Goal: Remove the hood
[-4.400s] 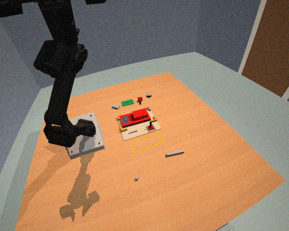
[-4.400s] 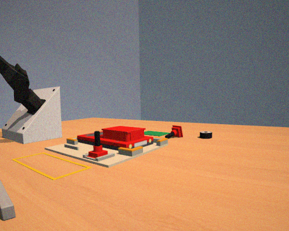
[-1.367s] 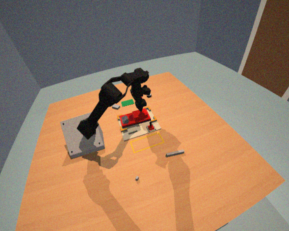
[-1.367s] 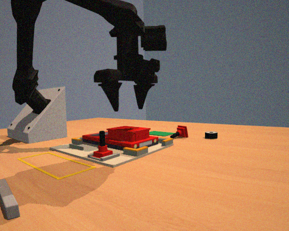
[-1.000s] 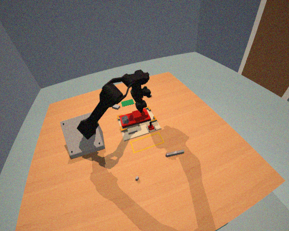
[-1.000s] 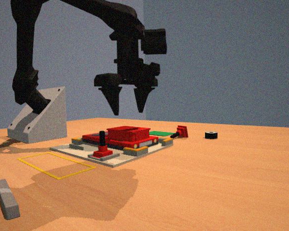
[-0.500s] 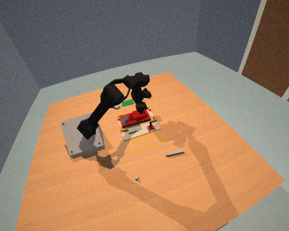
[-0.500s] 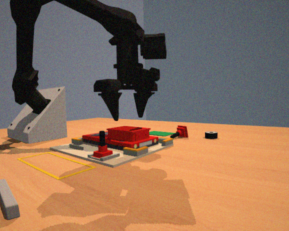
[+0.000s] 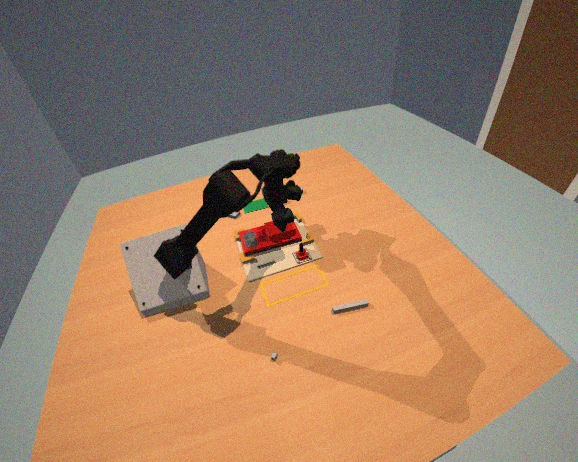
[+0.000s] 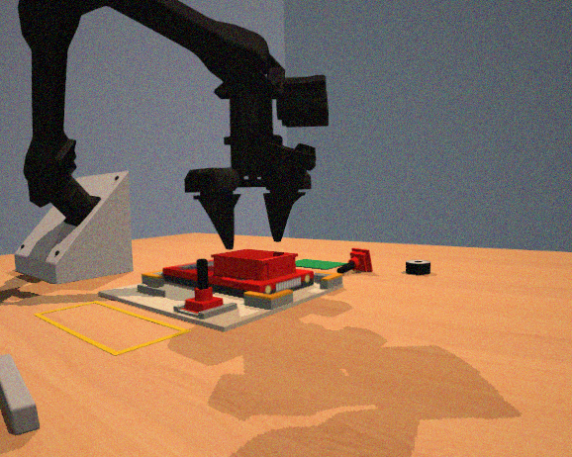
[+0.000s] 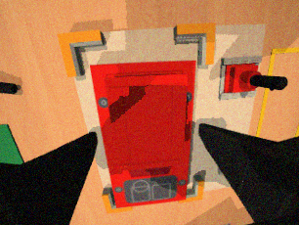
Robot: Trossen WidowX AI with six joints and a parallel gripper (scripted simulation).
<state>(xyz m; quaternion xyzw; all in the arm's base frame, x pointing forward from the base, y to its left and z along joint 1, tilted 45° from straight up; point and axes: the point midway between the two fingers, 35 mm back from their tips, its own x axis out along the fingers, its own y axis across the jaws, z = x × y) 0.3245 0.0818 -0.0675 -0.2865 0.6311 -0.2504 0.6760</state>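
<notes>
Now: gripper tip 20 mm above the hood. The rest, counted from my gripper tip: black wheel (130 mm ahead, 230 mm to the left, 50 mm below); cream baseplate (20 mm behind, 30 mm to the right, 50 mm below); green patch (60 mm behind, 210 mm to the left, 60 mm below).
</notes>
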